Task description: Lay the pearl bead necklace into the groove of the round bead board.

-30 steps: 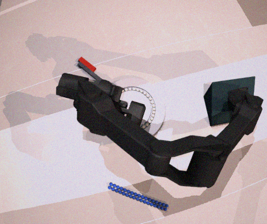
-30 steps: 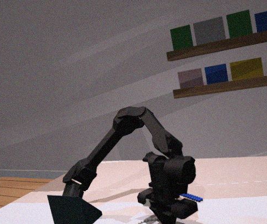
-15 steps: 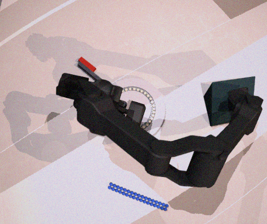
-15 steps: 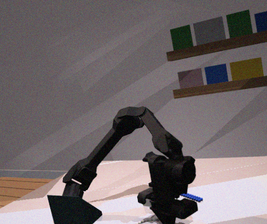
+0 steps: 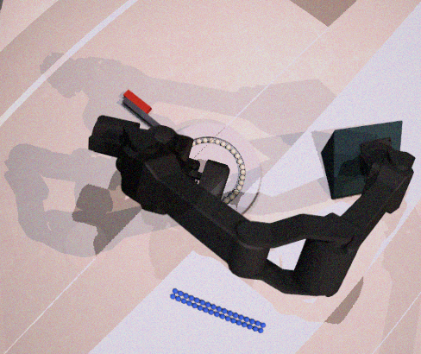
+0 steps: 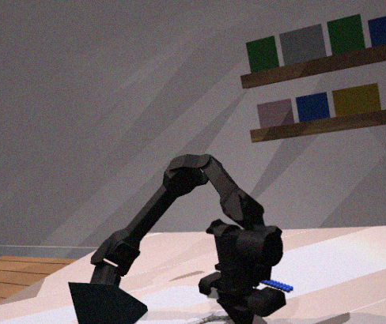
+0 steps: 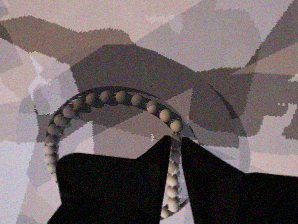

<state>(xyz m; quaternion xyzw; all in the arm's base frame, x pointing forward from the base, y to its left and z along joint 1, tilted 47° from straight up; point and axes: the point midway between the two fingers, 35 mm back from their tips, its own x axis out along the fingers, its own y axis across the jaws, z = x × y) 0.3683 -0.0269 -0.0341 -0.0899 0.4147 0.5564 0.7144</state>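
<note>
Right now my gripper tip is 60 mm past the round bead board, 10 mm to the left of it and 10 mm above it. The rest, counted from my gripper tip: small beige cube 180 mm to the left, 130 mm behind; grey block 170 mm to the right, 50 mm ahead, 10 mm below.
</note>
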